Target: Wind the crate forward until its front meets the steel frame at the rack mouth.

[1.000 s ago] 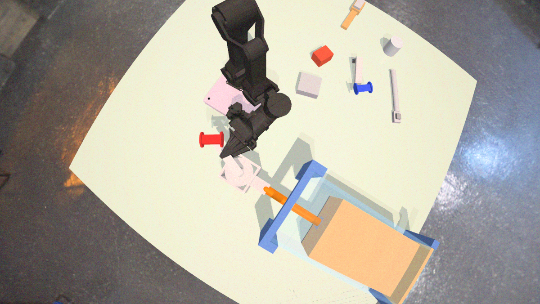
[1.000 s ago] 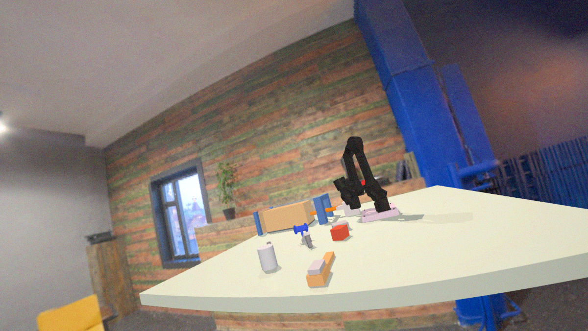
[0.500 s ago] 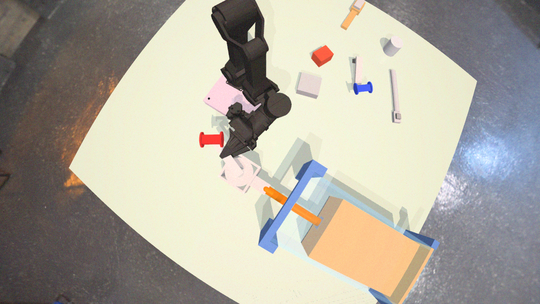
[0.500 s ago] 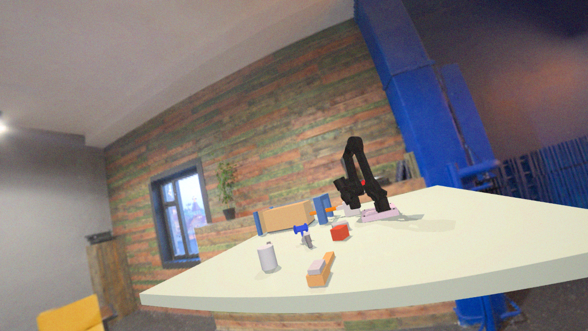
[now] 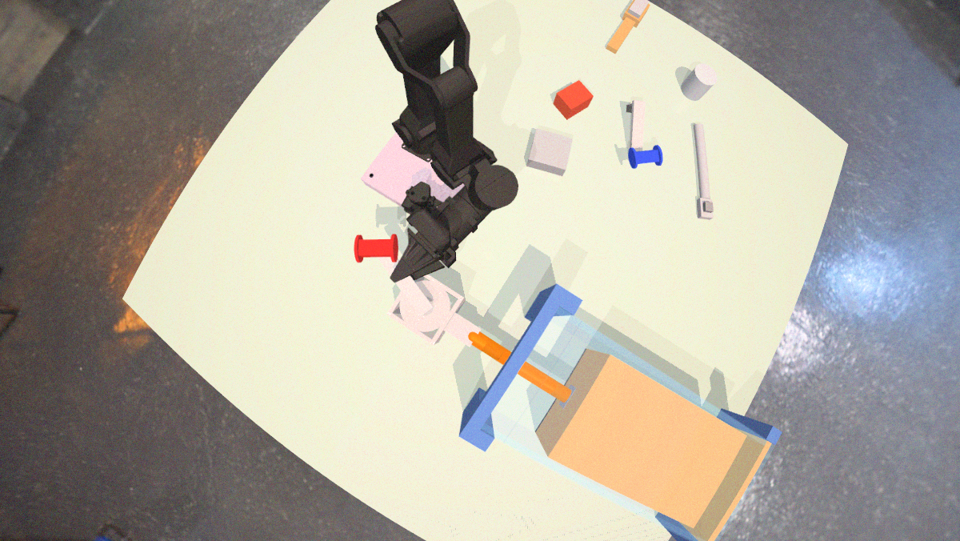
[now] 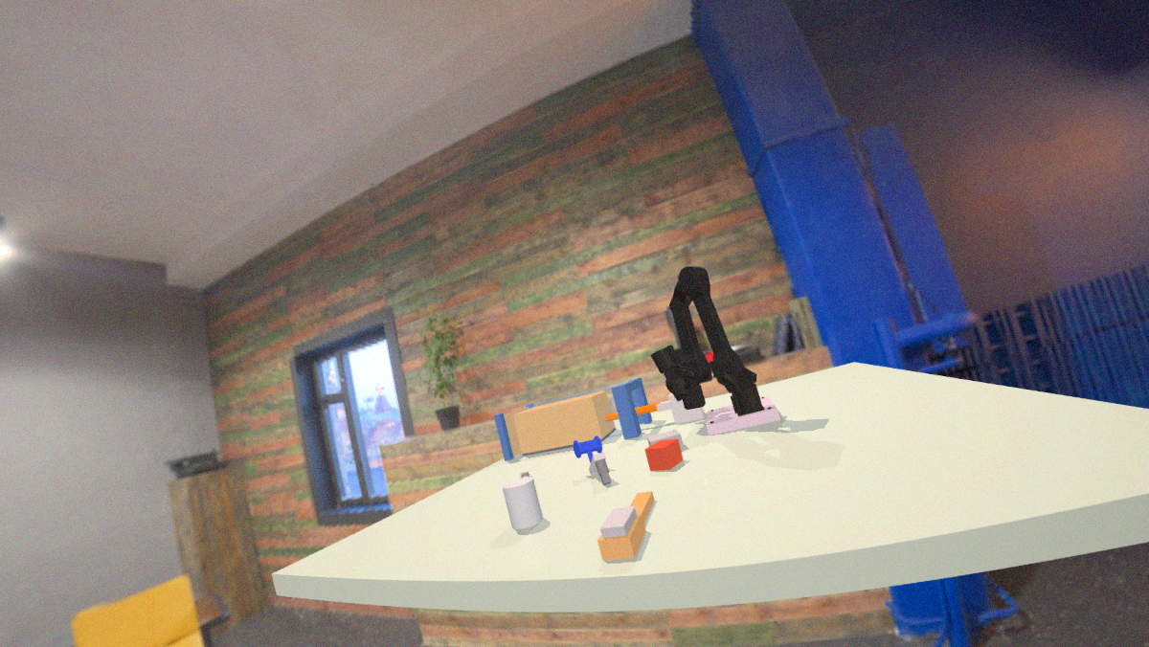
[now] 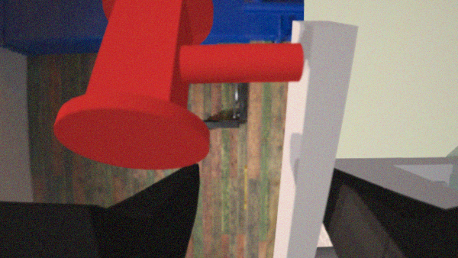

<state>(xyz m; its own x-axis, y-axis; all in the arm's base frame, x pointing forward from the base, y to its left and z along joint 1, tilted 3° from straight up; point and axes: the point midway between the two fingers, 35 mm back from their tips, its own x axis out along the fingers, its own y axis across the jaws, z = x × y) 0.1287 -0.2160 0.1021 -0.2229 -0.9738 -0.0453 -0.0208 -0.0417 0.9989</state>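
Right now my gripper tip is 1 cm to the right of the crank handle with red knob, 1 cm past it and 1 cm above it. From my gripper tip the other things lie so: grey block (35 cm to the left, 12 cm below, 9 cm ahead); blue steel frame (21 cm ahead, 3 cm below, 1 cm to the right); grey winch (10 cm below, 4 cm ahead, 2 cm to the right).
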